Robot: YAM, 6 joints.
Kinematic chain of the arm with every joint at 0, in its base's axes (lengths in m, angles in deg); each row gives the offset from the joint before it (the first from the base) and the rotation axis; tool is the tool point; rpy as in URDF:
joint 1: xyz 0 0 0.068 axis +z
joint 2: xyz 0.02 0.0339 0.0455 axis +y
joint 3: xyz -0.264 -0.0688 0 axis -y
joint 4: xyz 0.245 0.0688 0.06 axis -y
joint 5: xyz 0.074 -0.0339 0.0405 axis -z
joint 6: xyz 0.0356 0 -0.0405 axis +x
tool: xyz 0 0 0 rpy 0 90 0
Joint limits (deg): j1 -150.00..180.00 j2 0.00..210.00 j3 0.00..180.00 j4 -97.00..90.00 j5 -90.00..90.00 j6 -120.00..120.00
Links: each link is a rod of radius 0.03 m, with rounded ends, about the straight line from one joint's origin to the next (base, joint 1, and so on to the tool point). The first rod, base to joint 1, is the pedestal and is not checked.
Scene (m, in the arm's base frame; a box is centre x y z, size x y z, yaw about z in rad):
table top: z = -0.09
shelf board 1: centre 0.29 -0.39 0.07 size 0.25 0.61 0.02 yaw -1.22
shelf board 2: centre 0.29 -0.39 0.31 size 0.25 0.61 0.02 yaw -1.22
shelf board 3: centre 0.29 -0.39 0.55 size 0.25 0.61 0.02 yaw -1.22
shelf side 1: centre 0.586 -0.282 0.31 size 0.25 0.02 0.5 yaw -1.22
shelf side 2: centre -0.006 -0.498 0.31 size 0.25 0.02 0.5 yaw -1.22
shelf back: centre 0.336 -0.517 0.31 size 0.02 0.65 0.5 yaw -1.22
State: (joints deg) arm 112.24 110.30 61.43 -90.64 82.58 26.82
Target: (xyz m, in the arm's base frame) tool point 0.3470 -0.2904 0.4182
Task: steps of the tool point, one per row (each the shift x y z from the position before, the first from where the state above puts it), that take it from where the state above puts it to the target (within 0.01 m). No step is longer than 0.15 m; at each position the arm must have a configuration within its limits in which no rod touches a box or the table.
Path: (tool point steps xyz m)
1: 0.0626 0.0374 0.0105
2: 0.0776 0.0196 0.0141
3: 0.0868 -0.0038 0.0178
4: 0.0880 -0.0307 0.0214
5: 0.0800 -0.0584 0.0250
6: 0.0628 -0.0832 0.0283
7: 0.0372 -0.1019 0.0311
8: 0.0057 -0.1119 0.0335
9: -0.0281 -0.1111 0.0352
10: -0.0606 -0.0987 0.0363

